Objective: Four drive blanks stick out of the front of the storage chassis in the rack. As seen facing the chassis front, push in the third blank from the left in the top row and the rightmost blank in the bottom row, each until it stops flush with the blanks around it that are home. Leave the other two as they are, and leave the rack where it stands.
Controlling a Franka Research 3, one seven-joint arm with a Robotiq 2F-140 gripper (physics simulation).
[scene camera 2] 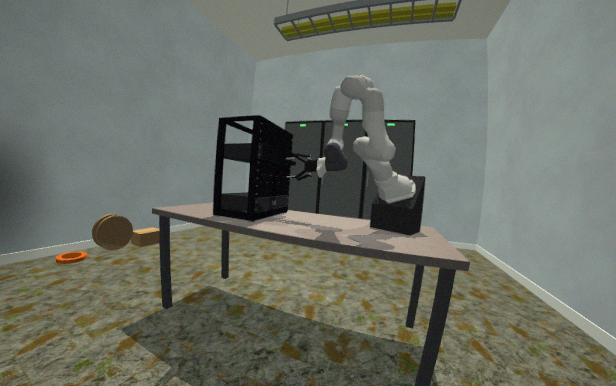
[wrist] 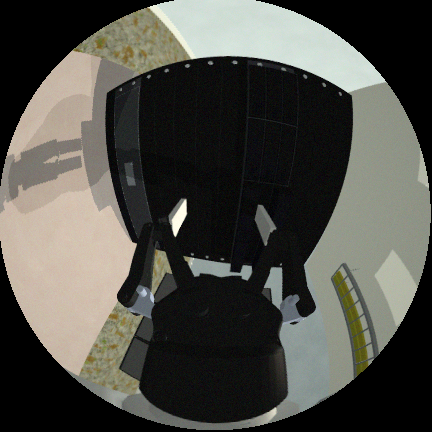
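The black rack (scene camera 2: 255, 167) (wrist: 200, 125) stands upright on the table. The storage chassis (scene camera 2: 237, 151) (wrist: 272, 150) is in its upper part; thin lines divide part of its front into panels in the wrist view. The individual blanks are too dark to tell which stick out and how far. My gripper (scene camera 2: 291, 169) (wrist: 221, 208) is open and empty, its fingers spread wide at the rack's front. In the wrist view one fingertip overlaps the chassis front and the other overlaps the dark panels beside it. Whether either fingertip touches the front cannot be told.
A unit with a light label (scene camera 2: 274, 202) (wrist: 130, 174) sits at the rack's bottom. The table (scene camera 2: 320, 237) (wrist: 55, 260) carries the rack and the arm's black base (scene camera 2: 395, 217). Tall dark cabinets (scene camera 2: 342, 185) stand behind. A brown round object (scene camera 2: 112, 232) and an orange ring (scene camera 2: 60, 259) are on the left.
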